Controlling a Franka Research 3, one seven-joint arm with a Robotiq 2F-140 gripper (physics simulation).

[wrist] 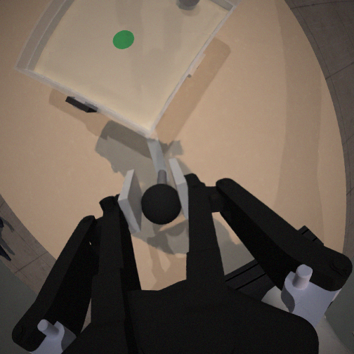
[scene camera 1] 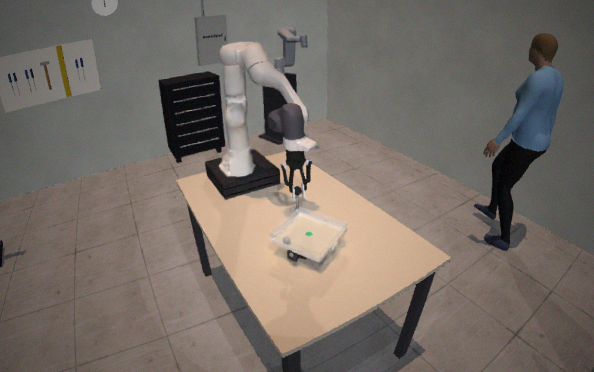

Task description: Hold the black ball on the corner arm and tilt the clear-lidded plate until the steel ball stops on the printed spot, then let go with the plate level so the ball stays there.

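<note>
The clear-lidded plate [scene camera 1: 322, 239] [wrist: 90, 75] stands over the table; its exact tilt is hard to tell. The steel ball [scene camera 1: 286, 240] [wrist: 188, 3] is near the plate's left corner in the scene view and partly cut off at the top edge of the wrist view. It is well apart from the green printed spot [scene camera 1: 309, 234] [wrist: 123, 39]. The corner arm [scene camera 1: 297, 204] [wrist: 156, 153] runs from the near corner in the wrist view to the black ball [scene camera 1: 298, 190] [wrist: 161, 205]. My gripper [scene camera 1: 298, 194] [wrist: 154, 176] is shut on the black ball, its pads on either side.
The wooden table [scene camera 1: 390, 250] [wrist: 260, 150] bears the plate and the robot's black base [scene camera 1: 242, 182]. A dark support part [scene camera 1: 293, 255] shows under the plate. A person [scene camera 1: 537, 110] stands on the floor to the right of the table. A black drawer cabinet [scene camera 1: 192, 115] stands behind.
</note>
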